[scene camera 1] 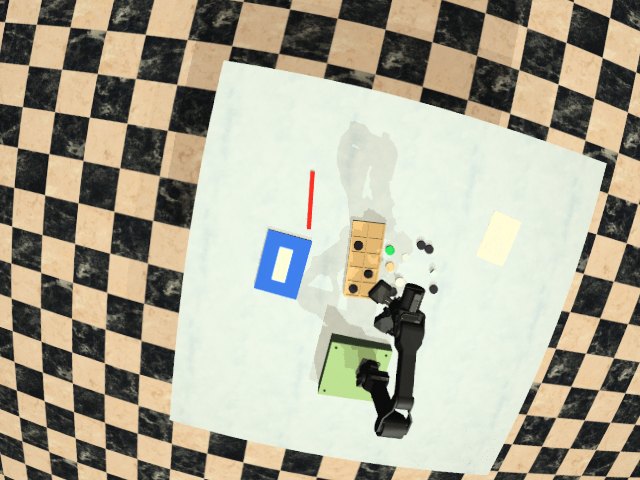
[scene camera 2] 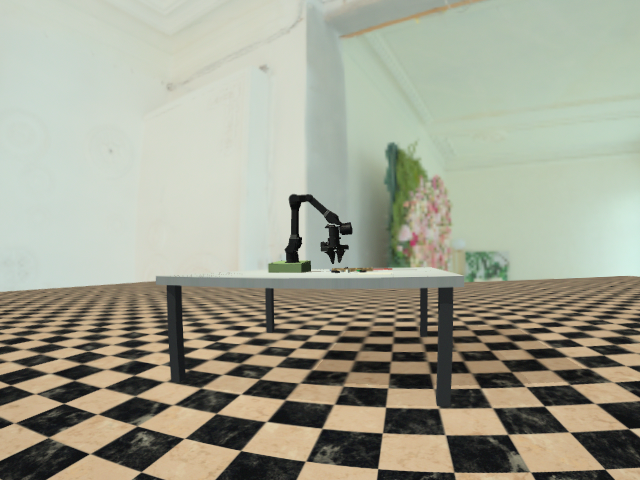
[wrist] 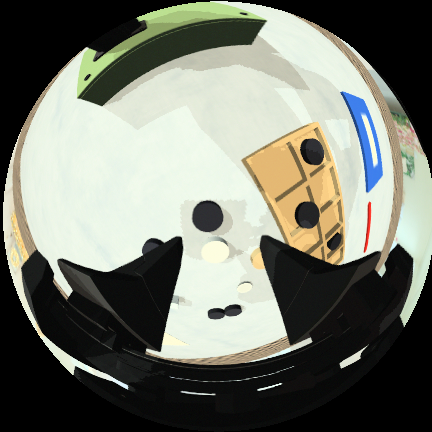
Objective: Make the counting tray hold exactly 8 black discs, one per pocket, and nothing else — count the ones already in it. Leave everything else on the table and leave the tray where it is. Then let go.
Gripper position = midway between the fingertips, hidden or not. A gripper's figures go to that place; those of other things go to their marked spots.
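Scene:
The gripper [scene camera 1: 392, 294] is 144 cm from the lens, while a tan counting tray [scene camera 1: 371, 234] sits 142 cm from the lens.

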